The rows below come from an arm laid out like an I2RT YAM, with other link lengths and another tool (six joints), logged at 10 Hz.
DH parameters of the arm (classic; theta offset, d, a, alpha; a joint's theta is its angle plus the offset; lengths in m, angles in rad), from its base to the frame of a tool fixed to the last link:
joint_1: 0 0.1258 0.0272 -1.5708
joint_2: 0 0 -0.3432 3.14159
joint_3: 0.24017 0 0.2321 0
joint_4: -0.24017 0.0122 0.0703 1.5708
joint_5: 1.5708 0.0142 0 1.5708
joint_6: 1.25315 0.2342 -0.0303 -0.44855
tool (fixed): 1.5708 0.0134 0 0
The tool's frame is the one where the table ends.
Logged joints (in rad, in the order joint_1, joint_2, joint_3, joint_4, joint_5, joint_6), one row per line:
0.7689 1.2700 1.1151 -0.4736 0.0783 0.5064
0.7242 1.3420 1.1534 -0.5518 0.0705 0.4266
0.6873 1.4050 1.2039 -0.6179 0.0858 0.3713
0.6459 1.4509 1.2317 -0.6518 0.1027 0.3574
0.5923 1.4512 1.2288 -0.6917 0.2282 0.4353
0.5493 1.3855 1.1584 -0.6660 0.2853 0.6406
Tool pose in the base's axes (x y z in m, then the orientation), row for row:
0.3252 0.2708 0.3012 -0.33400 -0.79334 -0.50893 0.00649
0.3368 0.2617 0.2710 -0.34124 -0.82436 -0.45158 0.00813
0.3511 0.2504 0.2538 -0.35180 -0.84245 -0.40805 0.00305
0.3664 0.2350 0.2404 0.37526 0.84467 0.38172 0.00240
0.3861 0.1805 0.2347 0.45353 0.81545 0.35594 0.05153
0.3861 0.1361 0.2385 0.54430 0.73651 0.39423 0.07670
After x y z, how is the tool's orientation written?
As a quaternion, x y z w.
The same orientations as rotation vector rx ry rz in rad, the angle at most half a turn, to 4 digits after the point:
-1.0450 -2.4821 -1.5923
-1.0665 -2.5765 -1.4114
-1.1031 -2.6415 -1.2794
1.1771 2.6496 1.1974
1.3799 2.4810 1.0830
1.6312 2.2072 1.1815

